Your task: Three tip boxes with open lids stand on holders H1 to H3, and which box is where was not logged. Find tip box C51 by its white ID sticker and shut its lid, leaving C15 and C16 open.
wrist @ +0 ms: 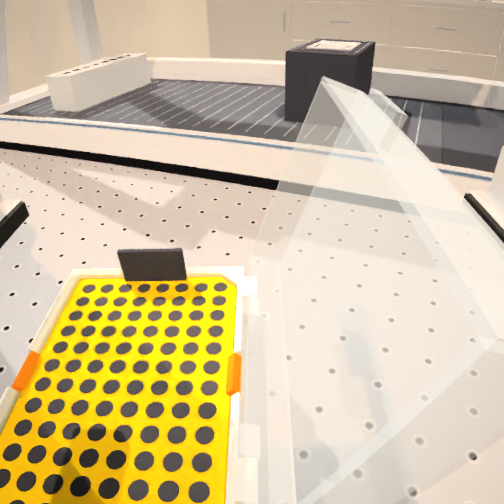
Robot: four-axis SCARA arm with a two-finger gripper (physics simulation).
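Note:
A tip box [130, 390] with a yellow hole-grid insert fills the lower left of the wrist view. It has orange clips on both long sides and a dark tab [152, 264] at its far end. Its clear lid [380, 280] stands open, swung up on the right side. No white ID sticker shows from here. My gripper's fingers are not in the picture; only dark bars show at the left edge [11, 220] and the right edge [482, 210].
The box stands on a white perforated deck [150, 215]. Behind it runs a dark ribbed conveyor [200, 105] with a white rim, carrying a black box [327, 75] and a white rack [97, 80]. Cabinets stand at the back.

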